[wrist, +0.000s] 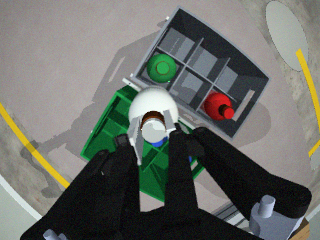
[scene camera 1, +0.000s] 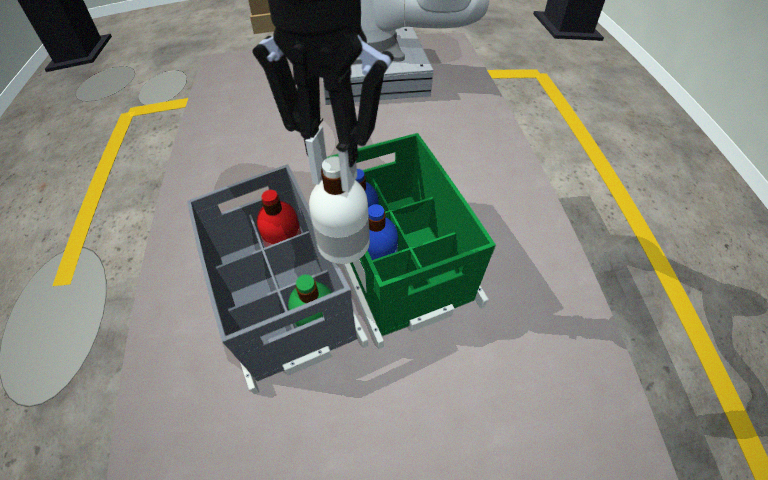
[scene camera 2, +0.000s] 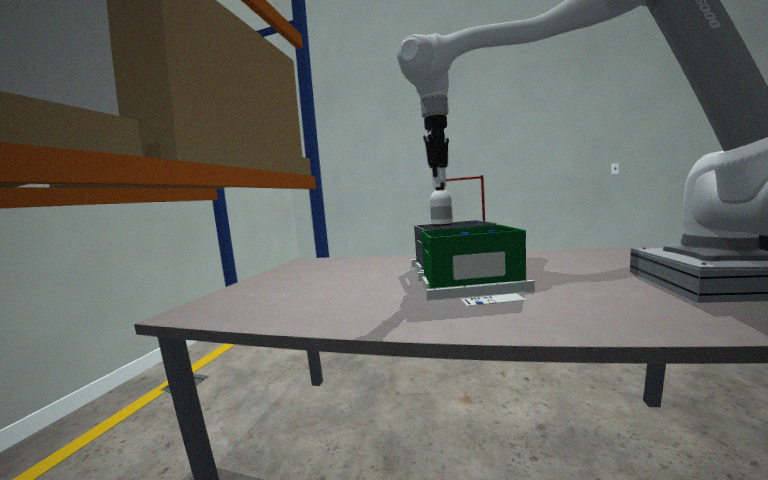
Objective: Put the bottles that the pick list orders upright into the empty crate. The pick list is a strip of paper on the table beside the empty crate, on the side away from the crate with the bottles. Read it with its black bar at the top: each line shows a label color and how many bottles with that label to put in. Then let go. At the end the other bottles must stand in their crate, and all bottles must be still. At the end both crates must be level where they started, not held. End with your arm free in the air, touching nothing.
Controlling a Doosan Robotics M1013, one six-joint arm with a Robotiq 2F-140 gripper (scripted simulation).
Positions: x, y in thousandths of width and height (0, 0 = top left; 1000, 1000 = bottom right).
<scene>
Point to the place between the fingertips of the gripper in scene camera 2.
At 572, 391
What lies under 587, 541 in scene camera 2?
A green crate.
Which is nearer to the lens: the red-label bottle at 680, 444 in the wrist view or the grey crate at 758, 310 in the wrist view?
The red-label bottle.
</scene>
